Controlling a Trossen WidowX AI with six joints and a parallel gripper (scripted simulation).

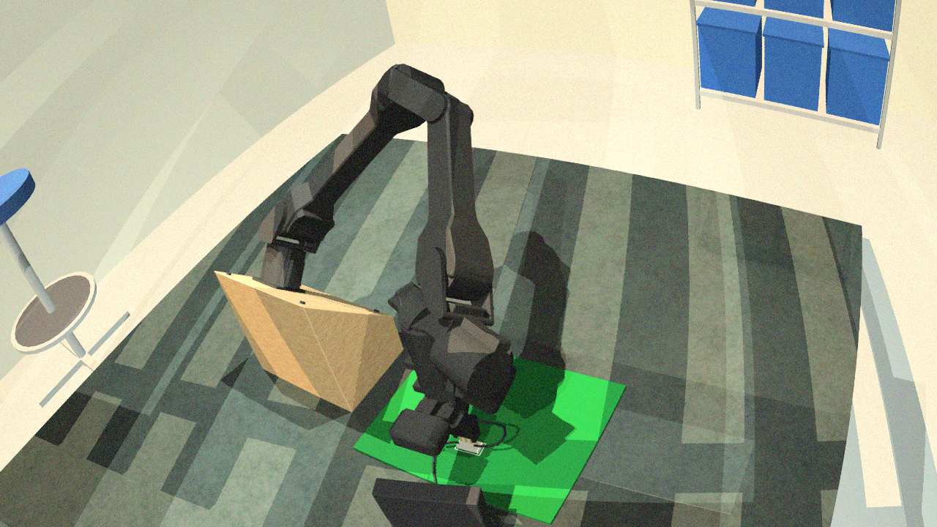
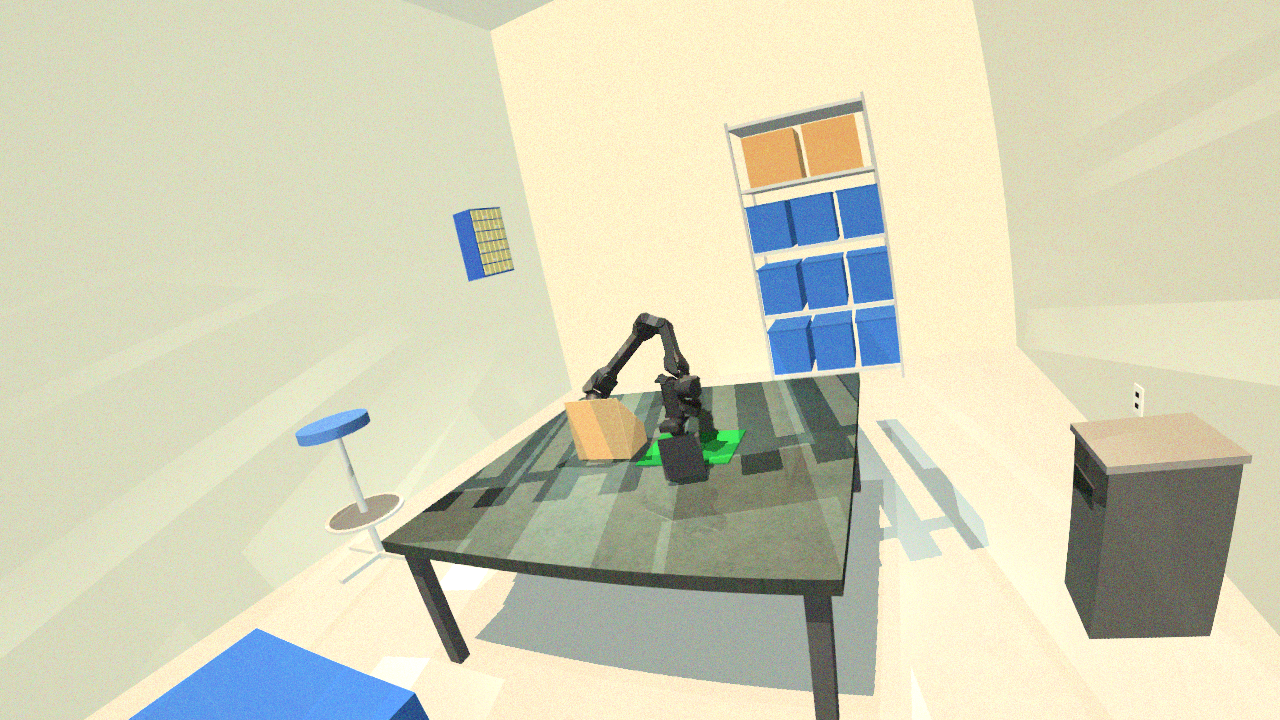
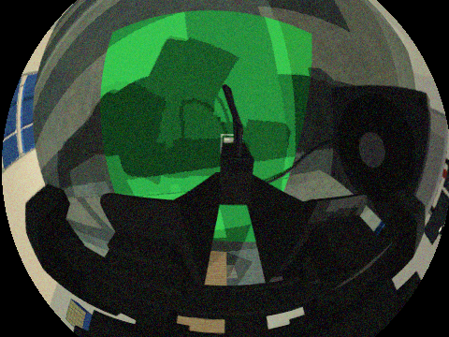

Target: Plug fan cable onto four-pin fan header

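Now: gripper tip 10 mm below the fan plug and 10 mm short of it. Also, from my gripper tip: dark fan 120 mm to the right, 60 mm ahead, 20 mm above; then green board 60 mm below, 50 mm to the left, 10 mm ahead; then white four-pin header 40 mm below, 10 mm ahead.
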